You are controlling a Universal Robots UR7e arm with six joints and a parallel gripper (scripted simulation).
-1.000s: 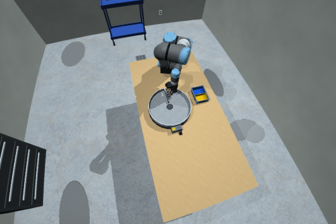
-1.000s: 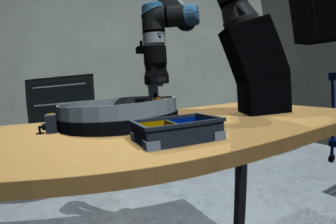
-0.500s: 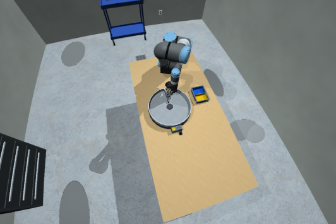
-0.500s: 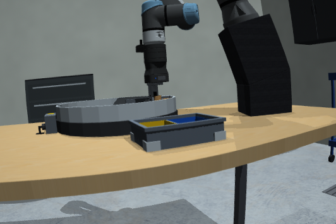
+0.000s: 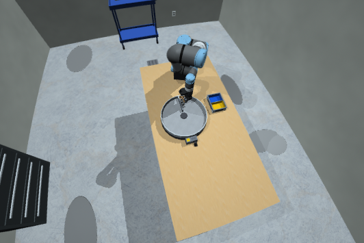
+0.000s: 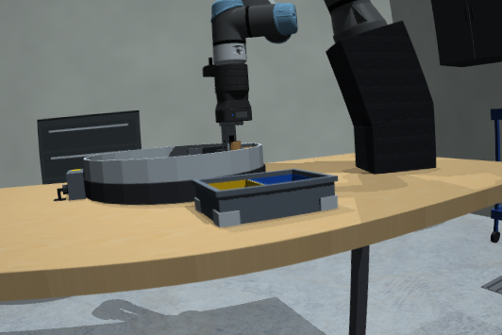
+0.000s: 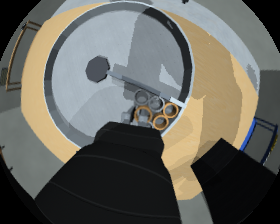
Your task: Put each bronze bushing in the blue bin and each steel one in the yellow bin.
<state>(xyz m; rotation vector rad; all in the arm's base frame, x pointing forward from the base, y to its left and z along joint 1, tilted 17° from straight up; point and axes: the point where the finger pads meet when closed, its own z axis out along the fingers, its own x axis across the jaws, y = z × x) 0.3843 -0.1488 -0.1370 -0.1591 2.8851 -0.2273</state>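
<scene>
Right now the grey two-part tray is 11 cm ahead of my hand, 30 cm to the left of it and 7 cm below it. The rest, counted from my hand: round grey turntable (12 cm ahead, 7 cm to the right, 4 cm below).
</scene>
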